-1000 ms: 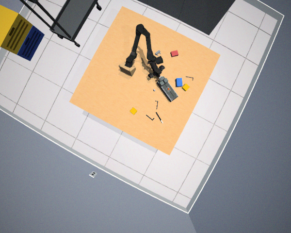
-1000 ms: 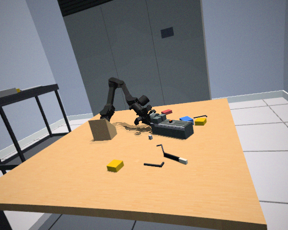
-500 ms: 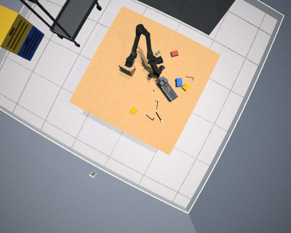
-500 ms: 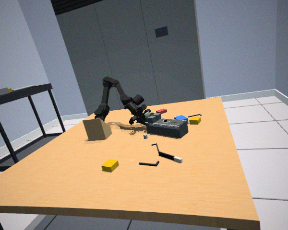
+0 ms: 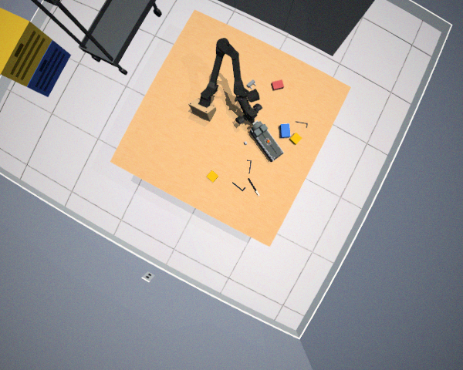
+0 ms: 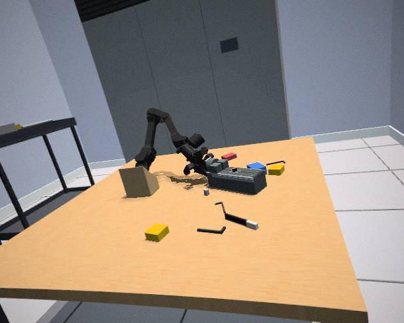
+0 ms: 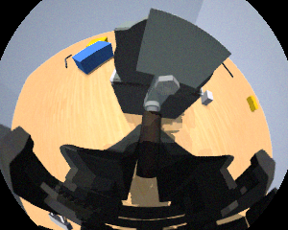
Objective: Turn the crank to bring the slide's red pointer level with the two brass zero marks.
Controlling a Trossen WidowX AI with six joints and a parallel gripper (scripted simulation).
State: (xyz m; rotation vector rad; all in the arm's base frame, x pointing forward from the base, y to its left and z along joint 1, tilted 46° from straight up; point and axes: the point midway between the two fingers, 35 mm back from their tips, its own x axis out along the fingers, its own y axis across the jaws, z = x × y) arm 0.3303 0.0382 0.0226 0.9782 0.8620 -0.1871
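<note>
The dark crank handle lies 3 cm above my gripper tip, 2 cm behind it and 1 cm to the left of it. The rest, counted from my gripper tip: small grey cube: 14 cm to the right, 2 cm below, 1 cm ahead; blue block: 22 cm ahead, 5 cm to the left, 1 cm below; red pointer: 14 cm ahead, 9 cm to the right, 5 cm above.
</note>
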